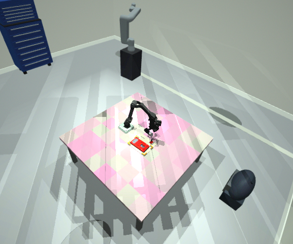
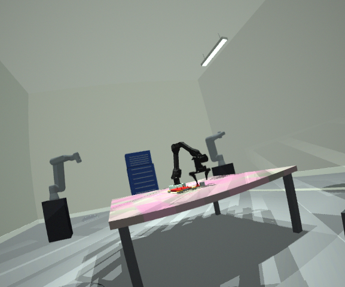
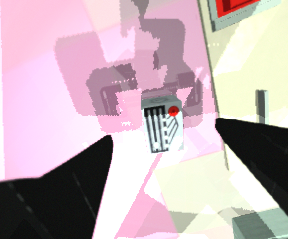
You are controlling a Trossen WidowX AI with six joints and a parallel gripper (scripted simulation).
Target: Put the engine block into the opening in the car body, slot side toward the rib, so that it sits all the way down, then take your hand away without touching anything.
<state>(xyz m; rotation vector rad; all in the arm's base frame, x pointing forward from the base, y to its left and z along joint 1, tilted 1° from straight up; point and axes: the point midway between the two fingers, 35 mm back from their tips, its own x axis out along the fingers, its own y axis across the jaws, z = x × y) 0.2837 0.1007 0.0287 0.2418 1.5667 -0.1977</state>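
Right now the grey engine block is 2 cm below my gripper tip.
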